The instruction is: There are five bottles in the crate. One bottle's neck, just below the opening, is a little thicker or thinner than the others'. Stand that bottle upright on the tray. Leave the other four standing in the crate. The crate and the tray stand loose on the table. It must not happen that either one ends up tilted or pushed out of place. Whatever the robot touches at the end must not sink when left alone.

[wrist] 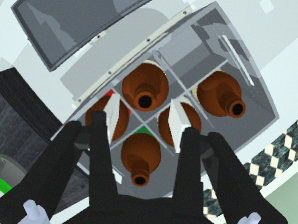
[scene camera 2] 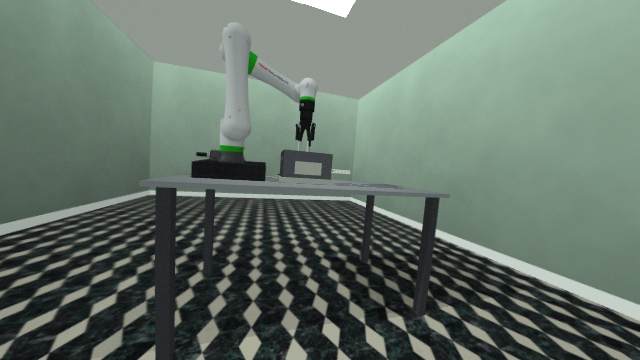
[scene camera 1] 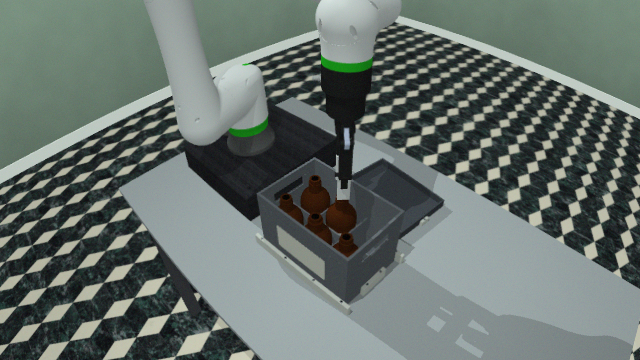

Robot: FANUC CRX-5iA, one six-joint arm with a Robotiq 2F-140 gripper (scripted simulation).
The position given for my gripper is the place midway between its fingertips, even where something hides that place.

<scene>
I see my gripper (scene camera 1: 342, 188), a bottle (wrist: 141, 151), a crate (scene camera 1: 343, 276) and a pale strip (scene camera 1: 304, 276).
The crate shows as well in the wrist view (wrist: 197, 51) and in scene camera 2 (scene camera 2: 297, 164). My gripper is seen too in the wrist view (wrist: 144, 108).
</scene>
